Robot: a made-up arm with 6 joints. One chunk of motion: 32 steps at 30 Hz.
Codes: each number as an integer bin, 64 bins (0 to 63) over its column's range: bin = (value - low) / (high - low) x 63, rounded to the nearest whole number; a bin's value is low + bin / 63 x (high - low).
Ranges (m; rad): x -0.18..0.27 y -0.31..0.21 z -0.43..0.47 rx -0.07..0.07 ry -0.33..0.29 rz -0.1..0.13
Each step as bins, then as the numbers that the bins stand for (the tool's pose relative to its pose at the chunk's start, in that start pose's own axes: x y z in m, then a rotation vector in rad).
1 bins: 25 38 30 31 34 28
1 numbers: -0.0014 0.0037 -0.0014 -0.0011 0.0046 0.0022
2 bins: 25 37 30 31 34 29
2 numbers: -0.0014 -0.0046 -0.0014 -0.0011 0.0046 0.0059
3 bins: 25 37 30 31 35 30
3 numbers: -0.0014 -0.0046 -0.0014 -0.0011 0.0144 0.0095
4 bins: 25 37 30 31 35 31
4 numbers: -0.0014 -0.0046 -0.0014 -0.0011 0.0144 0.0132
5 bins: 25 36 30 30 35 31
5 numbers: -0.0014 -0.0129 -0.0014 -0.0033 0.0144 0.0132
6 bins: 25 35 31 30 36 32
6 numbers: -0.0014 -0.0211 0.0129 -0.0033 0.0243 0.0168
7 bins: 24 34 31 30 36 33
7 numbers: -0.0086 -0.0294 0.0129 -0.0033 0.0243 0.0205
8 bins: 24 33 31 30 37 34
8 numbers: -0.0086 -0.0376 0.0129 -0.0033 0.0341 0.0241
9 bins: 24 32 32 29 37 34
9 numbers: -0.0086 -0.0459 0.0271 -0.0056 0.0341 0.0241
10 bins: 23 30 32 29 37 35
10 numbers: -0.0157 -0.0624 0.0271 -0.0056 0.0341 0.0278
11 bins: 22 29 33 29 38 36
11 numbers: -0.0229 -0.0706 0.0414 -0.0056 0.0440 0.0314
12 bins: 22 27 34 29 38 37
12 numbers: -0.0229 -0.0871 0.0557 -0.0056 0.0440 0.0351
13 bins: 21 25 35 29 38 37
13 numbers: -0.0300 -0.1037 0.0700 -0.0056 0.0440 0.0351
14 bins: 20 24 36 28 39 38
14 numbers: -0.0371 -0.1119 0.0843 -0.0078 0.0538 0.0387
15 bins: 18 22 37 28 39 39
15 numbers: -0.0514 -0.1284 0.0986 -0.0078 0.0538 0.0424
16 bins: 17 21 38 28 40 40
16 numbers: -0.0586 -0.1367 0.1129 -0.0078 0.0637 0.0460
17 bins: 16 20 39 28 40 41
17 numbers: -0.0657 -0.1449 0.1271 -0.0078 0.0637 0.0497
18 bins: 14 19 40 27 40 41
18 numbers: -0.0800 -0.1532 0.1414 -0.0100 0.0637 0.0497
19 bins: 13 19 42 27 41 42
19 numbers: -0.0871 -0.1532 0.1700 -0.0100 0.0735 0.0533
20 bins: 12 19 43 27 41 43
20 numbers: -0.0943 -0.1532 0.1843 -0.0100 0.0735 0.0570
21 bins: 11 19 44 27 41 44
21 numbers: -0.1014 -0.1532 0.1986 -0.0100 0.0735 0.0606
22 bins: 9 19 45 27 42 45
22 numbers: -0.1157 -0.1532 0.2129 -0.0100 0.0833 0.0643
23 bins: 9 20 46 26 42 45
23 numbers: -0.1157 -0.1449 0.2271 -0.0122 0.0833 0.0643
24 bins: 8 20 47 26 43 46
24 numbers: -0.1229 -0.1449 0.2414 -0.0122 0.0932 0.0679
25 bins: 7 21 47 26 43 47
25 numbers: -0.1300 -0.1367 0.2414 -0.0122 0.0932 0.0716
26 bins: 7 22 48 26 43 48
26 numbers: -0.1300 -0.1284 0.2557 -0.0122 0.0932 0.0752
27 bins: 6 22 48 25 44 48
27 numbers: -0.1371 -0.1284 0.2557 -0.0144 0.1030 0.0752
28 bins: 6 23 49 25 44 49
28 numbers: -0.1371 -0.1202 0.2700 -0.0144 0.1030 0.0789
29 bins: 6 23 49 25 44 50
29 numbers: -0.1371 -0.1202 0.2700 -0.0144 0.1030 0.0825
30 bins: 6 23 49 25 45 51
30 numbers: -0.1371 -0.1202 0.2700 -0.0144 0.1129 0.0862
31 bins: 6 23 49 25 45 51
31 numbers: -0.1371 -0.1202 0.2700 -0.0144 0.1129 0.0862
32 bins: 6 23 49 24 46 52
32 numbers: -0.1371 -0.1202 0.2700 -0.0167 0.1227 0.0898
